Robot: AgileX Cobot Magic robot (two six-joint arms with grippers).
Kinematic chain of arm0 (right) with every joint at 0, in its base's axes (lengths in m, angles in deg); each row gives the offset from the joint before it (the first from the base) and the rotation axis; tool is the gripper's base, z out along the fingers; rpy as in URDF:
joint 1: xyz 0 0 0.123 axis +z
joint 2: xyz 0 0 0 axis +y
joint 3: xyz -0.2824 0 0.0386 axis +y
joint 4: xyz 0.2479 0 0.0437 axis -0.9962 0 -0.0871
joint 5: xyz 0 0 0 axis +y
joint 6: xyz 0.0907 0 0.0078 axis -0.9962 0 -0.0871
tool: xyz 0 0 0 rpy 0 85 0
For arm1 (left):
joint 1: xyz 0 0 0.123 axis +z
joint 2: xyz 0 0 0 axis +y
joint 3: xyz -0.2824 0 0.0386 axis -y
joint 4: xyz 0.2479 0 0.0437 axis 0.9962 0 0.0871
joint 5: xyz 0 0 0 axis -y
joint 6: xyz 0.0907 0 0.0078 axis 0.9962 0 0.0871
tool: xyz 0 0 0 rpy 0 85 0
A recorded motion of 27 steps. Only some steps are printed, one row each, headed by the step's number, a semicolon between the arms.
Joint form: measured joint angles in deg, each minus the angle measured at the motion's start. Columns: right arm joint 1, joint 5, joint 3, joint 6, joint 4, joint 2; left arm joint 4, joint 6, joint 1, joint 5, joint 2, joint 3.
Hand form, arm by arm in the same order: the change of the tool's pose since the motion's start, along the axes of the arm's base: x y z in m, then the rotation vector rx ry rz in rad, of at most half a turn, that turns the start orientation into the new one. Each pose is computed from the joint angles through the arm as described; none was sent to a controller.
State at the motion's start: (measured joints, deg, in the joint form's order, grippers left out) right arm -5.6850 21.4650 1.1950 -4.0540 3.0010 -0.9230; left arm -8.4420 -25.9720 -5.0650 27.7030 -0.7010 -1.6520
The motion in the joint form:
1: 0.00 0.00 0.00 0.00 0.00 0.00; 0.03 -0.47 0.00 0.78 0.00 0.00
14: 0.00 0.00 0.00 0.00 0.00 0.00; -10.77 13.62 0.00 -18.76 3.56 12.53
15: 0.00 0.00 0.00 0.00 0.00 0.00; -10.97 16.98 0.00 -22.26 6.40 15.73
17: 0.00 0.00 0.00 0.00 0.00 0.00; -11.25 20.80 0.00 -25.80 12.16 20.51
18: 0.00 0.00 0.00 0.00 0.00 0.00; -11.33 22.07 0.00 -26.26 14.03 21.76
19: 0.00 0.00 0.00 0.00 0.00 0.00; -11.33 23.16 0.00 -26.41 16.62 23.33
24: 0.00 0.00 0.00 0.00 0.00 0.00; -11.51 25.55 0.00 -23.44 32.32 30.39
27: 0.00 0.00 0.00 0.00 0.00 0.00; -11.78 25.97 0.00 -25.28 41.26 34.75
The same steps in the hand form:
1: 0.0000 0.0000 0.0000 0.0000 0.0000 0.0000; -0.0006 0.0002 0.0010 -0.0078 -0.0134 -0.0023
14: 0.0000 0.0000 0.0000 0.0000 0.0000 0.0000; 0.0005 -0.0016 0.0416 0.0561 0.1729 0.0011
15: 0.0000 0.0000 0.0000 0.0000 0.0000 0.0000; 0.0045 -0.0038 0.0525 0.1169 0.2214 0.0045
17: 0.0000 0.0000 0.0000 0.0000 0.0000 0.0000; 0.0156 -0.0066 0.0693 0.1876 0.2919 0.0057
18: 0.0000 0.0000 0.0000 0.0000 0.0000 0.0000; 0.0200 -0.0073 0.0738 0.2095 0.3088 0.0097
19: 0.0000 0.0000 0.0000 0.0000 0.0000 0.0000; 0.0265 -0.0079 0.0796 0.2295 0.3278 0.0141
24: 0.0000 0.0000 0.0000 0.0000 0.0000 0.0000; 0.0761 -0.0107 0.0996 0.2715 0.4292 0.0337
27: 0.0000 0.0000 0.0000 0.0000 0.0000 0.0000; 0.1089 -0.0146 0.1016 0.2886 0.5366 0.0110

